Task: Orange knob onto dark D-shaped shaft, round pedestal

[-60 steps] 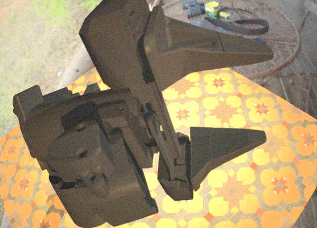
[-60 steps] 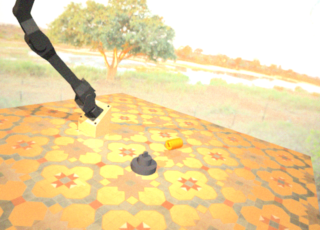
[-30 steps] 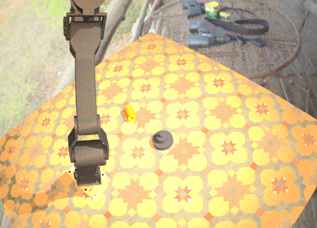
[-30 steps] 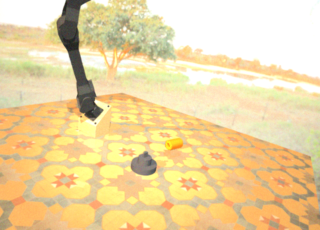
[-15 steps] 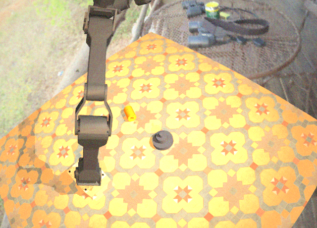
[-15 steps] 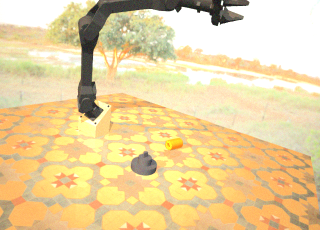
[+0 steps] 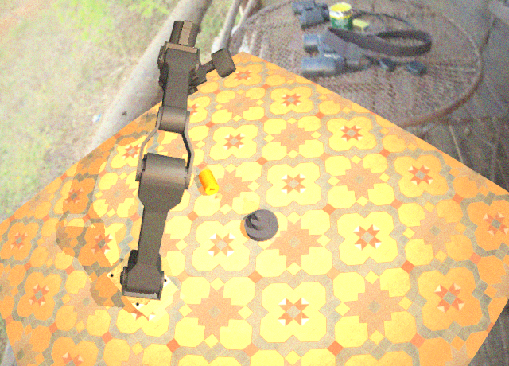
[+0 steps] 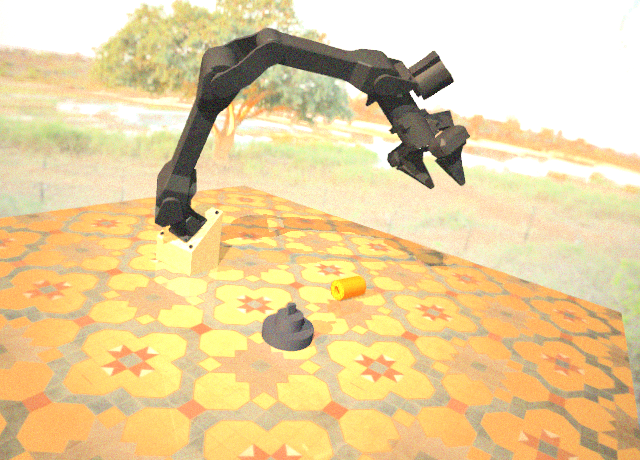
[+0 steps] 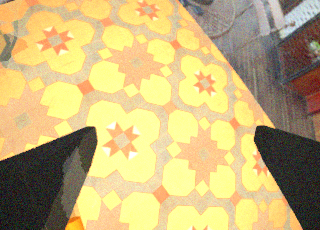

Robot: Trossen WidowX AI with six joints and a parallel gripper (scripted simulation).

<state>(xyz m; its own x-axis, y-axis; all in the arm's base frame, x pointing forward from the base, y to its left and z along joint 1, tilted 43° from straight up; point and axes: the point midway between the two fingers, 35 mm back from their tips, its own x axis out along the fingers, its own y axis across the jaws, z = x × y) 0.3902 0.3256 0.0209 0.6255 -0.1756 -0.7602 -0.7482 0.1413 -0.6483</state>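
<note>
Now: gripper tip 13 cm past the orange knob, 6 cm to the left of it and 24 cm above it. The rest, counted from my gripper tip: round pedestal: 11 cm behind, 27 cm to the right, 23 cm below.
</note>
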